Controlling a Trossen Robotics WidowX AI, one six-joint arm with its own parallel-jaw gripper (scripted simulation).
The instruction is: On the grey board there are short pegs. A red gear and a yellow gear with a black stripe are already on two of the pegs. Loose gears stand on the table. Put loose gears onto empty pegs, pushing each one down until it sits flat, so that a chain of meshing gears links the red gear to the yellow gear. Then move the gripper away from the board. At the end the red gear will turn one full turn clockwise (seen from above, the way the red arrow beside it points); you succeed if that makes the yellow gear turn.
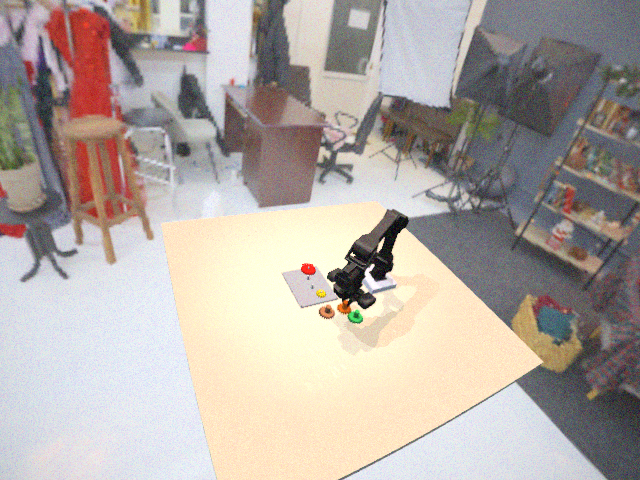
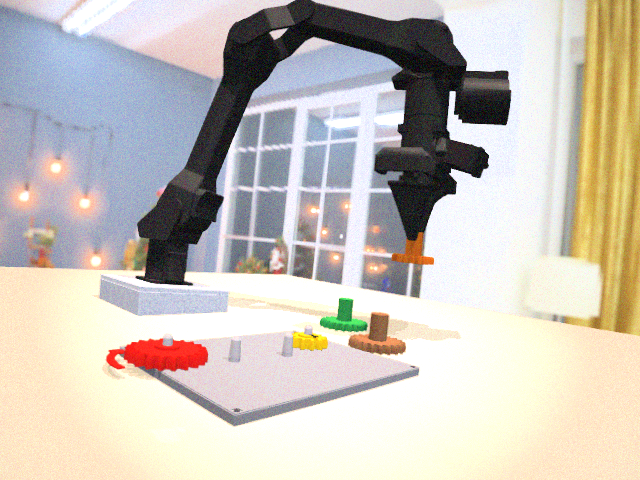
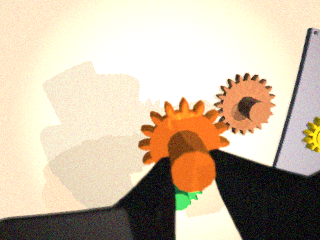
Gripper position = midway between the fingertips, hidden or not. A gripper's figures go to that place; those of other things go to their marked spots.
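The gripper (image 2: 414, 241) is 60 cm from the lens, while a green gear (image 2: 343, 321) sits 63 cm from the lens.
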